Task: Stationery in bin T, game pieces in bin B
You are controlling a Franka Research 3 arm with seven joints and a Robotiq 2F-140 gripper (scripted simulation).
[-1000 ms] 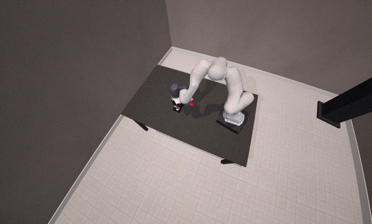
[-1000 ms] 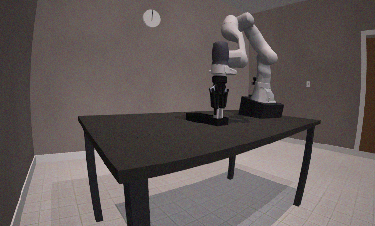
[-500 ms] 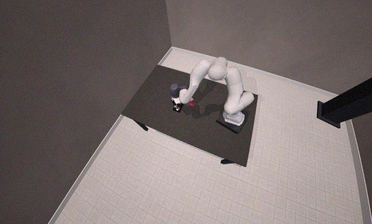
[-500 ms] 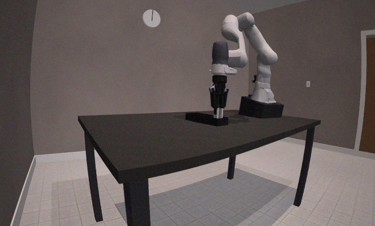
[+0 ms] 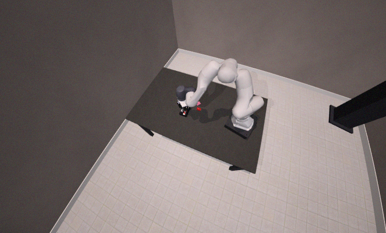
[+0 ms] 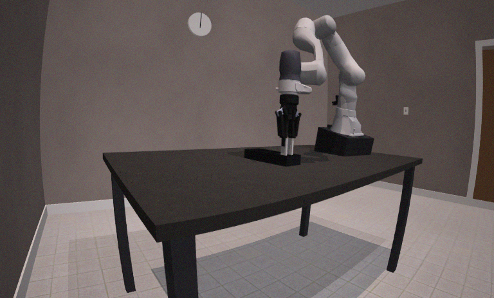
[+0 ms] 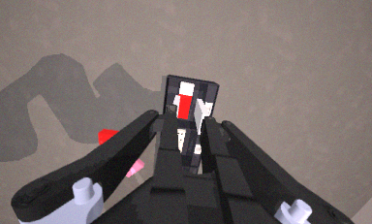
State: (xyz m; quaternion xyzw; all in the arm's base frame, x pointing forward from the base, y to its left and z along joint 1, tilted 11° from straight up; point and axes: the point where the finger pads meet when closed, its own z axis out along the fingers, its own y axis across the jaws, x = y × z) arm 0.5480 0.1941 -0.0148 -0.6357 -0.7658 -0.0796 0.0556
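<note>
My hand is 10 mm past the red-and-white eraser, 10 mm to the right of it and 60 mm above it. Round my hand: pink block (70 mm behind, 190 mm to the right, 60 mm below); then black bin row (20 mm ahead, 80 mm to the right, 50 mm below).
</note>
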